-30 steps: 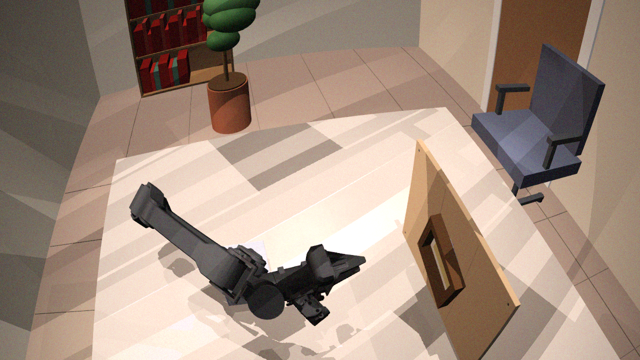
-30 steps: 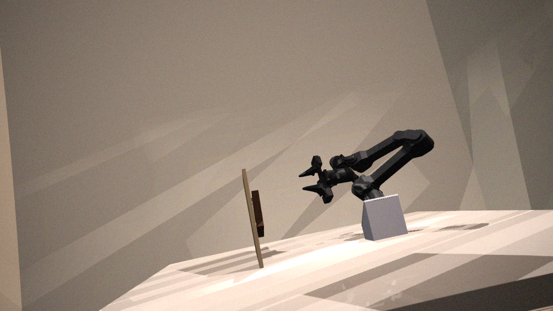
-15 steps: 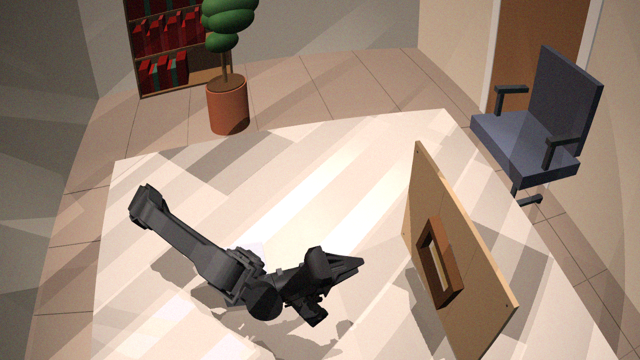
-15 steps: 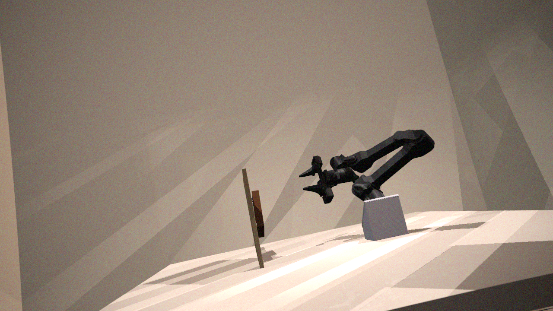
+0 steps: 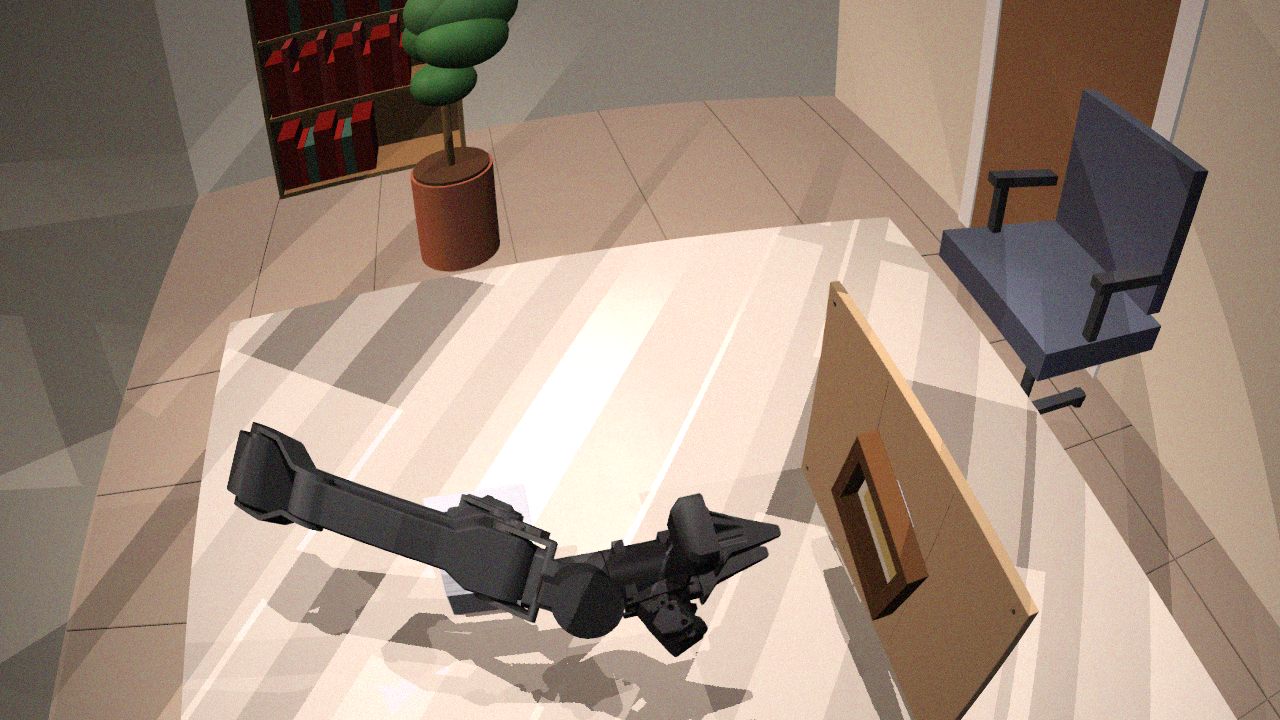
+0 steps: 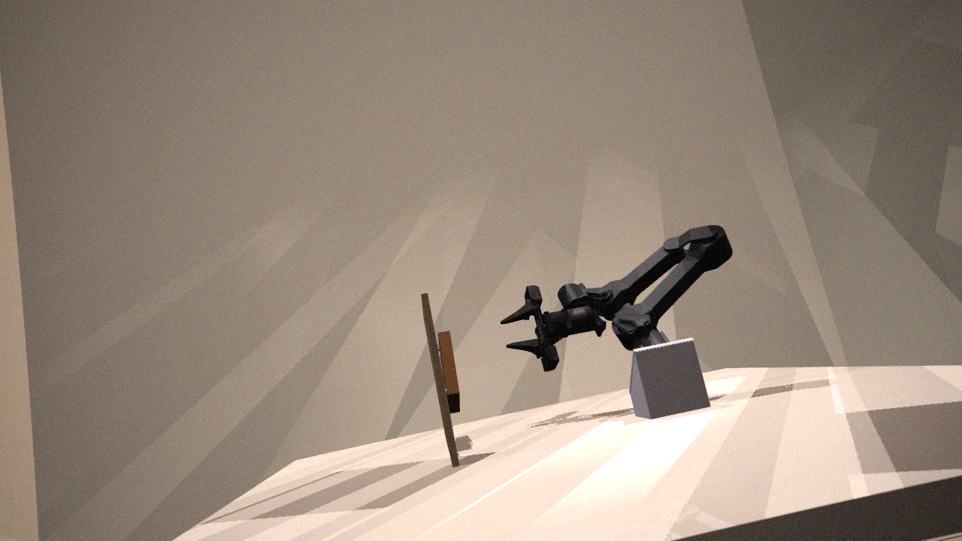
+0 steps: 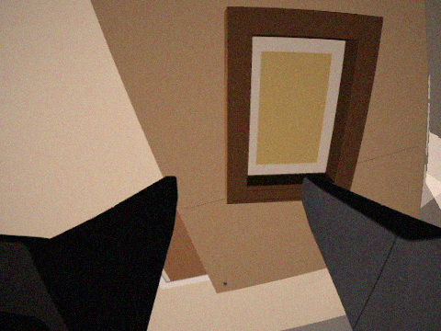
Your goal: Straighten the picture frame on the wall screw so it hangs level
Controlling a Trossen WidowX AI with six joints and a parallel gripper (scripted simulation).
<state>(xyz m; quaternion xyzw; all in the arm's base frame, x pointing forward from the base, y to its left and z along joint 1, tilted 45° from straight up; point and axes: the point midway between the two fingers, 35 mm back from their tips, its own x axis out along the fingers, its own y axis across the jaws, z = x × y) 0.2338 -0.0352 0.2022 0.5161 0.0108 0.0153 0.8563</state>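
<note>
Now: the picture frame 14 cm ahead of my gripper tip, 6 cm below it and 2 cm to the left of it. From my gripper tip the other things lie so: board wall 15 cm ahead, 6 cm below, 2 cm to the left.
</note>
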